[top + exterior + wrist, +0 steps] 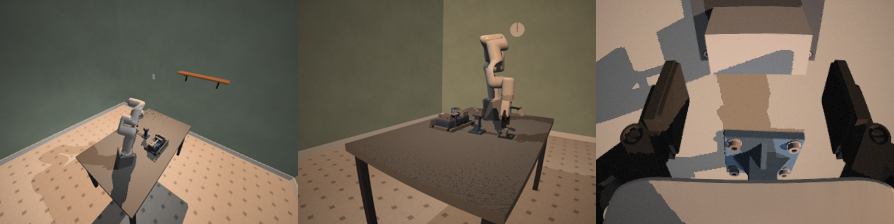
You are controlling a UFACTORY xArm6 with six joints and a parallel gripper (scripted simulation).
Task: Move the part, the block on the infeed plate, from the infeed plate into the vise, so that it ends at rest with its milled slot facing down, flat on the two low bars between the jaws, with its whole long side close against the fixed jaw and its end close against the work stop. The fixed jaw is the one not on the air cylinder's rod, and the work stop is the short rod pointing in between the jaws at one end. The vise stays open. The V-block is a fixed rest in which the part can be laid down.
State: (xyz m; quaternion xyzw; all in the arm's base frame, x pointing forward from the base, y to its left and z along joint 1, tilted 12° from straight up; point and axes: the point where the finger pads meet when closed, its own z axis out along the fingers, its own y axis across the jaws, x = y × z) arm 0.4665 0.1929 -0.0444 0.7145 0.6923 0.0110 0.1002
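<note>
Now: the part 5 cm below my hand and 1 cm to the right of it. From my hand the other things lie so: air cylinder rod (39 cm to the right, 8 cm behind); then work stop (35 cm to the right, 1 cm ahead, 1 cm above); then vise base rail (48 cm to the right, 8 cm behind, 4 cm below).
</note>
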